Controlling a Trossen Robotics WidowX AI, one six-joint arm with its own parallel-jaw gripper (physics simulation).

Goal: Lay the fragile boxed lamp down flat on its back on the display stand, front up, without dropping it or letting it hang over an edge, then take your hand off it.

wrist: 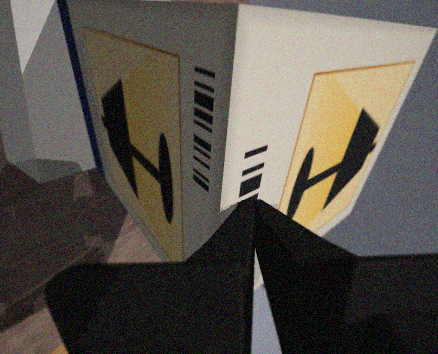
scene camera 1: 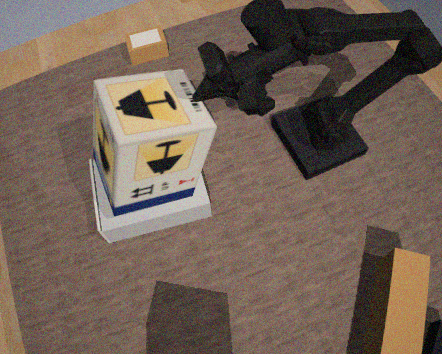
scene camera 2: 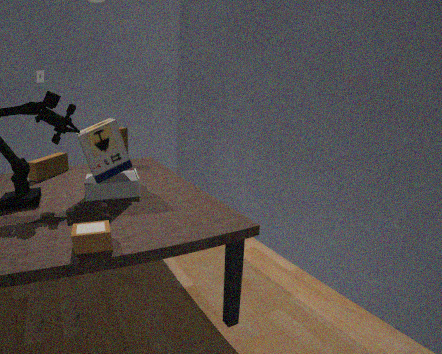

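Where they show: gripper, fingertip midpoint: (wrist: pixel 251 209) (scene camera 1: pixel 193 99) (scene camera 2: pixel 79 132); arm's base, link origin: (scene camera 1: pixel 325 142) (scene camera 2: pixel 22 192).
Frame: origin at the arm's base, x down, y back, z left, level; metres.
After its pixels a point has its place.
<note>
The boxed lamp (scene camera 1: pixel 165 167) {x -0.190, y -0.401, z 0.059 m} (scene camera 2: pixel 102 150) {x -0.179, y -0.419, z -0.104 m} (wrist: pixel 210 40) {x -0.238, y -0.298, z 0.036 m} is a white carton with yellow lamp pictures, a barcode and a blue band at its foot. In scene camera 2 it stands tilted on the display stand, top leaning toward the arm, its lower edge on the arm side resting on the stand and the other side of its foot raised. The light grey display stand (scene camera 1: pixel 185 217) {x 0.004, y -0.391, z 0.081 m} (scene camera 2: pixel 112 191) {x 0.003, y -0.450, z -0.112 m} (wrist: pixel 55 125) {x -0.036, y -0.346, z -0.052 m} is under it. My gripper (scene camera 1: pixel 196 99) {x -0.256, y -0.317, z -0.026 m} (scene camera 2: pixel 79 132) {x -0.256, y -0.317, z -0.026 m} (wrist: pixel 251 209) {x -0.256, y -0.317, z -0.026 m} is shut and empty, its tips at the carton's upper edge by the barcode; exact contact is hard to tell.
A small wooden box with a white top (scene camera 1: pixel 147 48) {x -0.017, y -0.358, z -0.481 m} (scene camera 2: pixel 92 242) {x 0.003, y -0.357, z -0.571 m} stands near a table edge. A wooden block (scene camera 1: pixel 407 300) {x -0.073, y -0.034, z 0.428 m} (scene camera 2: pixel 48 167) {x -0.021, y -0.067, z 0.408 m} stands on another side, and another block (scene camera 2: pixel 124 137) {x -0.155, y -0.566, z 0.446 m} shows behind the carton. The arm's black base (scene camera 1: pixel 320 145) {x -0.025, y -0.028, z 0.017 m} (scene camera 2: pixel 20 199) {x -0.002, y -0.019, z -0.112 m} stands beside the stand.
</note>
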